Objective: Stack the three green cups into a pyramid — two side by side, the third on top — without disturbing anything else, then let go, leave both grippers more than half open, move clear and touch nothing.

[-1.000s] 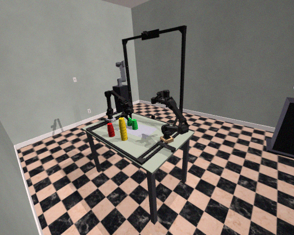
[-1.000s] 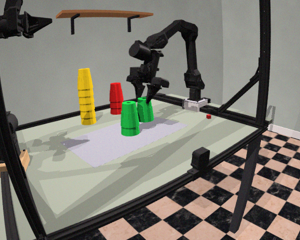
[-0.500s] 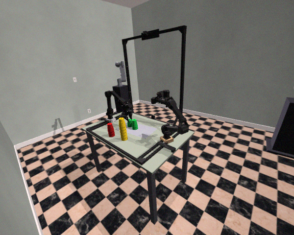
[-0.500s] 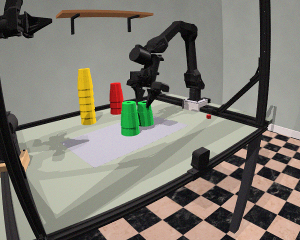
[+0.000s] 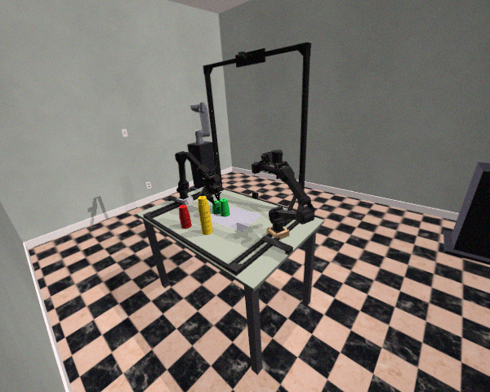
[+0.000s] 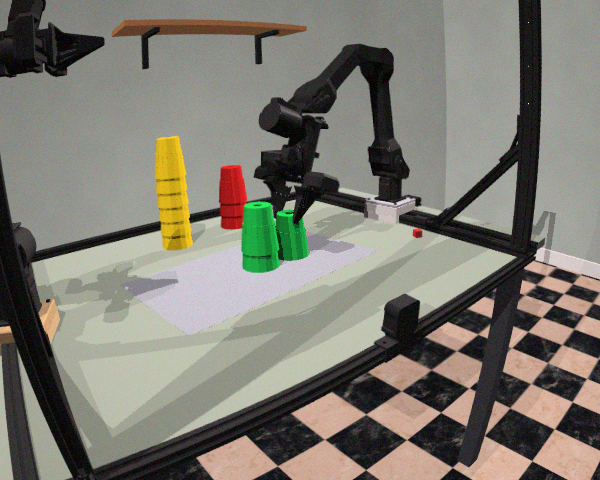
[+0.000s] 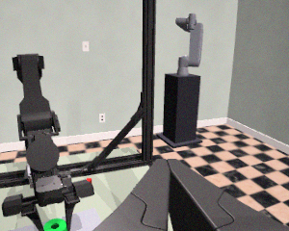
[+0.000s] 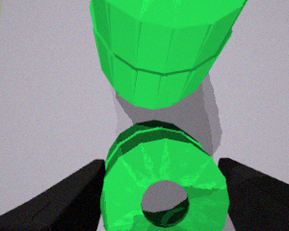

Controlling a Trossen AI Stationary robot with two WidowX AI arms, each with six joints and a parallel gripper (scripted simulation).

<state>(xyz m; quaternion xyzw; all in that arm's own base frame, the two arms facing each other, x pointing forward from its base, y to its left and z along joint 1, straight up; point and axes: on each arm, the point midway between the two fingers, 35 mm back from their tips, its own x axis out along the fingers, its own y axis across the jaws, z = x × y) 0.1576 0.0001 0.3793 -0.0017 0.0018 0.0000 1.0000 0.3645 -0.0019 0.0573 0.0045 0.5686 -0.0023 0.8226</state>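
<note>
My right hand is 10 cm to the right of the grey mat and 11 cm above it. The rest, counted from my right hand: red cube 13 cm behind, 27 cm to the right, 10 cm below.
</note>
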